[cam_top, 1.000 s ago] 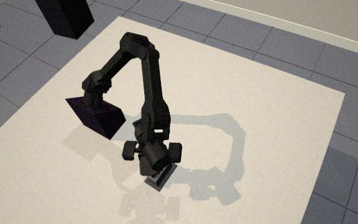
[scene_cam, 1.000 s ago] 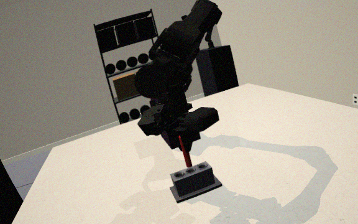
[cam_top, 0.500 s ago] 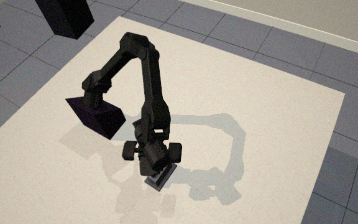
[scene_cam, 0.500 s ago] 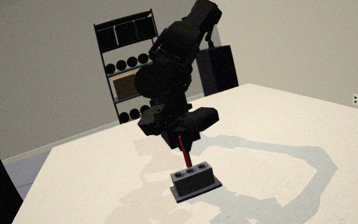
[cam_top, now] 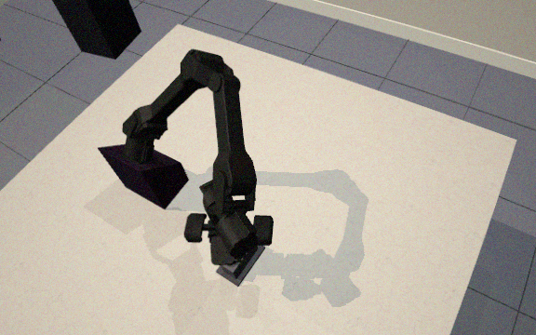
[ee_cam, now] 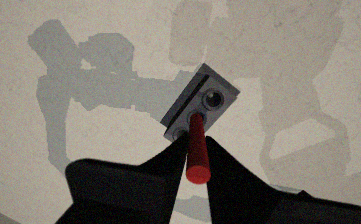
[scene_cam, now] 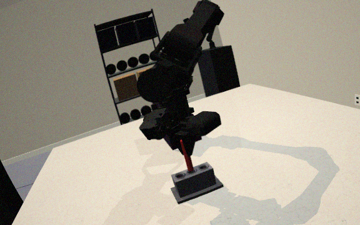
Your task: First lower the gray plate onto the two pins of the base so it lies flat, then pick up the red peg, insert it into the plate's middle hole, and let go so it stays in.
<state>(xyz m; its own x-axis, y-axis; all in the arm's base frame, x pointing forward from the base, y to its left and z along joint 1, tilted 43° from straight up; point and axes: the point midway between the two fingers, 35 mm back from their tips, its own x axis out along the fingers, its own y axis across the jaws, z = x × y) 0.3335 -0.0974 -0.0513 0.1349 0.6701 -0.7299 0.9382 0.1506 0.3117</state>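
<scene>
The gray plate lies 6 cm below my gripper tip. From my gripper tip the other things lie so: red peg right at my gripper tip; then base 10 cm below.
</scene>
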